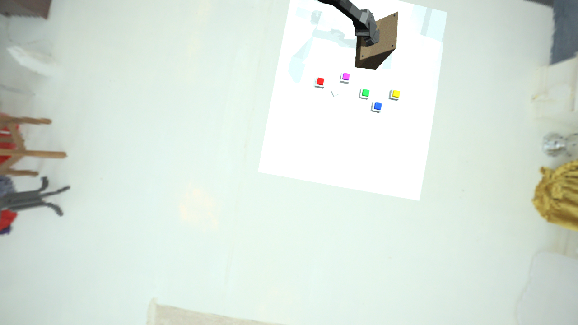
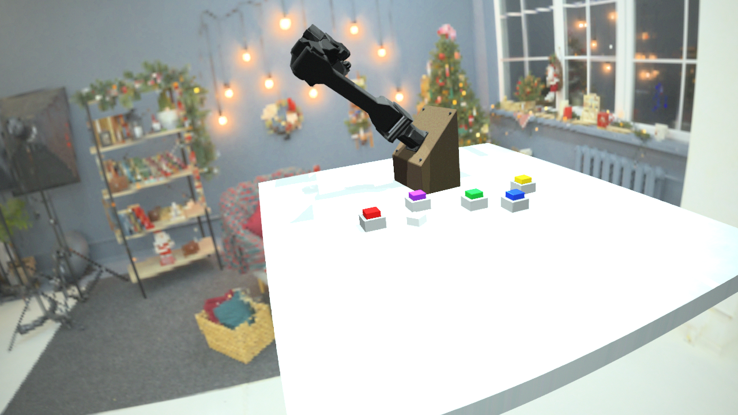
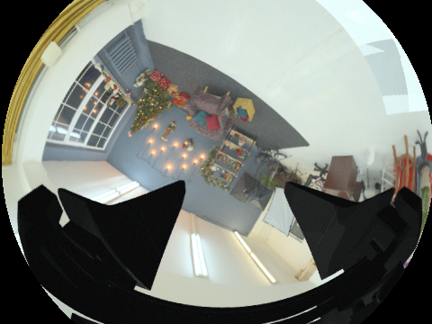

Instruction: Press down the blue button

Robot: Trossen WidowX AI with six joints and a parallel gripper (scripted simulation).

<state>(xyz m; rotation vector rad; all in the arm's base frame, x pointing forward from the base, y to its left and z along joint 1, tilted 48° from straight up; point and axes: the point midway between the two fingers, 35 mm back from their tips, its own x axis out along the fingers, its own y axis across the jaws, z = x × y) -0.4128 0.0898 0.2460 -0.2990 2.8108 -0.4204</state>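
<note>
My gripper tip is 75 cm short of the blue button, 30 cm above it and 21 cm to the right of it. Also, from my gripper tip: red button 65 cm ahead, 30 cm below, 11 cm to the right; green button 69 cm ahead, 30 cm below, 14 cm to the left; purple button 61 cm ahead, 30 cm below, 3 cm to the left.
</note>
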